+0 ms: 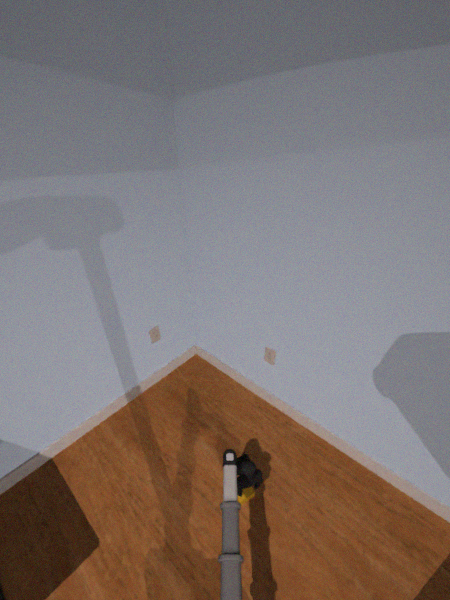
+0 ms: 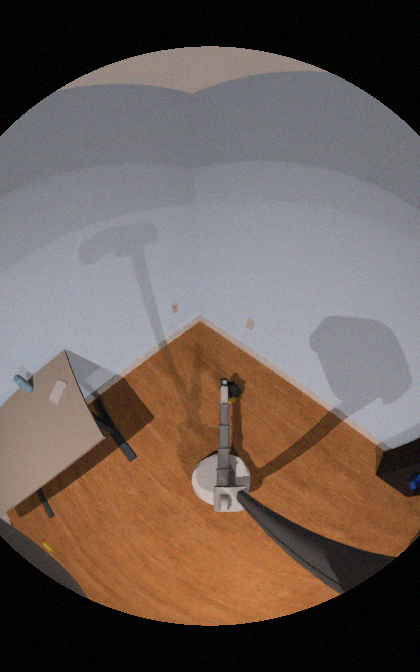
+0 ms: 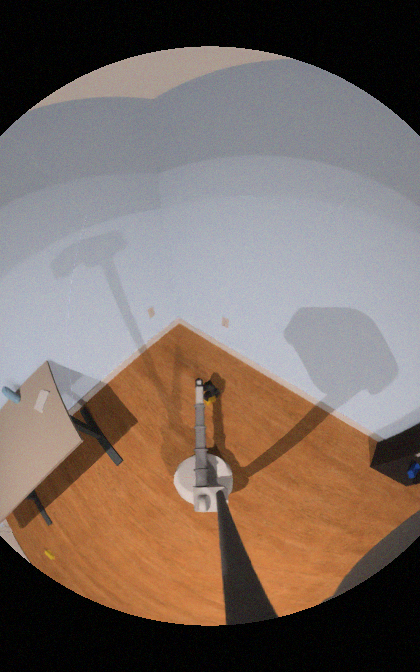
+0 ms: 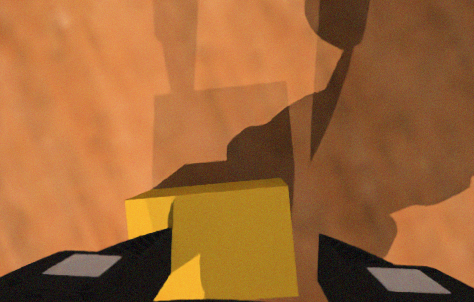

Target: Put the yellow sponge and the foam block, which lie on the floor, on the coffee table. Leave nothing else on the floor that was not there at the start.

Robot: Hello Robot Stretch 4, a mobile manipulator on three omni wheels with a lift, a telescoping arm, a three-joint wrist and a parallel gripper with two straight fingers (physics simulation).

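Frame: origin at the robot's base, x left, y back, z up, level; metres.
Where they show: gripper, fingertip midpoint: (image 1: 247, 490) (image 4: 244, 253).
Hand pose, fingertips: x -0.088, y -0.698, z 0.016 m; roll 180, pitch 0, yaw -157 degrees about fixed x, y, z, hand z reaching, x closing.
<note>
After its pixels a point has its place.
A yellow block (image 4: 231, 254) @[x -0.081, y -0.695, z 0.017 m] (image 1: 246, 495) @[x -0.080, y -0.676, z 0.017 m] (image 3: 211, 400) lies on the wooden floor near the room's corner; I cannot tell whether it is the sponge or the foam block. My gripper (image 4: 246, 235) @[x -0.088, y -0.698, z 0.016 m] (image 1: 249, 482) @[x -0.088, y -0.698, z 0.016 m] (image 2: 233, 391) (image 3: 210, 391) is open, low over the floor, with the block between its two black fingers. The left finger lies close to the block and the right one stands apart from it. A second small yellow thing (image 2: 47, 546) (image 3: 48, 554) lies on the floor far back left. The tan coffee table (image 2: 40, 450) (image 3: 30, 445) stands at the left.
A blue cylinder (image 2: 22, 383) (image 3: 10, 394) and a white card (image 2: 57, 391) (image 3: 41, 400) lie on the table. A dark piece of furniture (image 2: 395, 465) (image 3: 395, 452) with a blue thing (image 2: 414, 482) (image 3: 413, 470) stands at the right. Two walls meet just beyond the gripper.
</note>
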